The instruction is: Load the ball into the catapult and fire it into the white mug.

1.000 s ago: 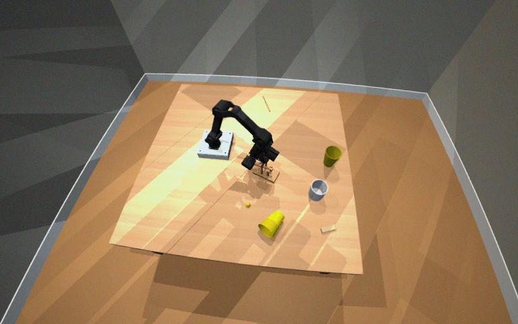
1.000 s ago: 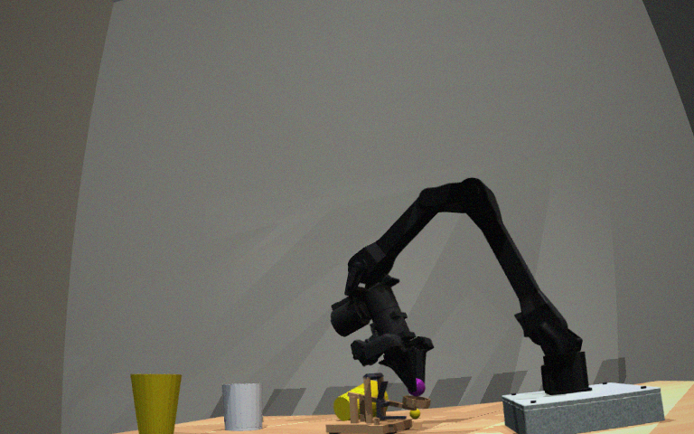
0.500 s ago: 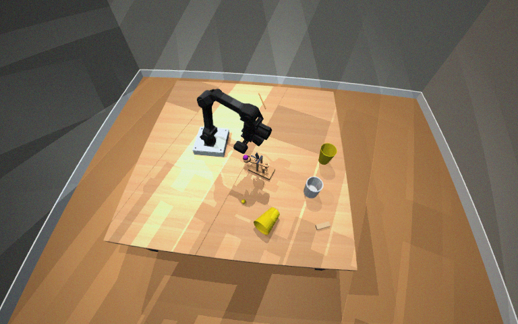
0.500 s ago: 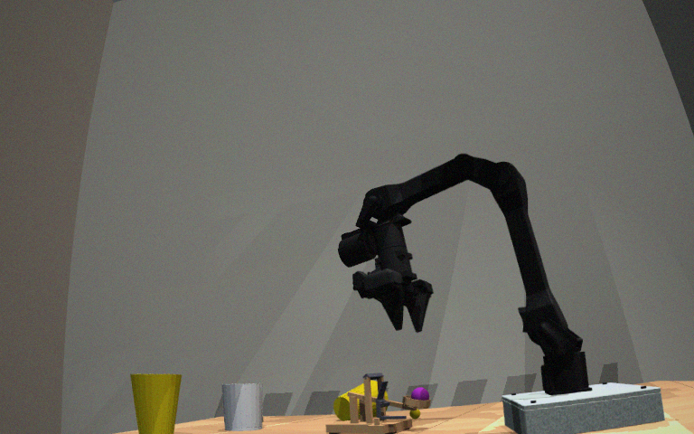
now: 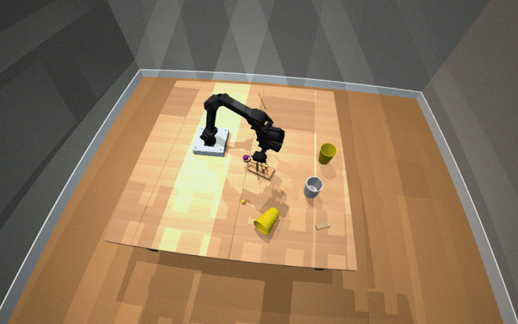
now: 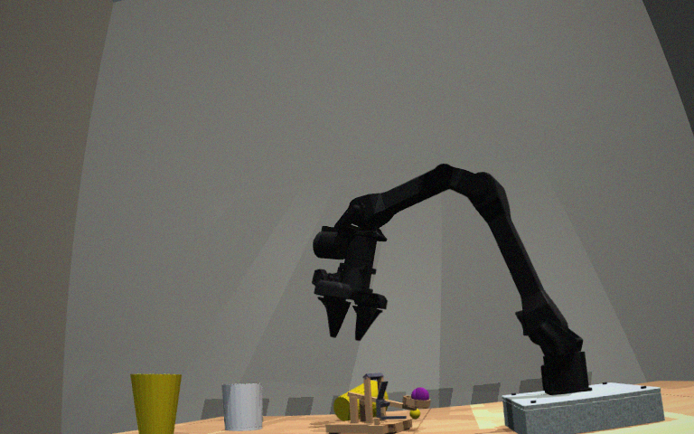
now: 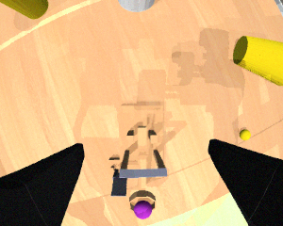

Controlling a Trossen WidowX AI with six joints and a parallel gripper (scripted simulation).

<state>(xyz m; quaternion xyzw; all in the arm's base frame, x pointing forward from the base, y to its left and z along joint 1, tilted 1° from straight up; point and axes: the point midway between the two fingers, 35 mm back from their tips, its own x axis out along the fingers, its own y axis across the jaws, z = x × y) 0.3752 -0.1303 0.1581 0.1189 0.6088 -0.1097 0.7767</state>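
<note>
Right now the purple ball is 140 mm behind my gripper tip, 120 mm below it and 50 mm to the left of it. Also, from my gripper tip: white mug: 260 mm ahead, 150 mm below, 80 mm to the right; then wooden catapult: 130 mm below, 70 mm behind, 40 mm to the left; then yellow ball: 200 mm to the right, 170 mm below, 100 mm behind.
</note>
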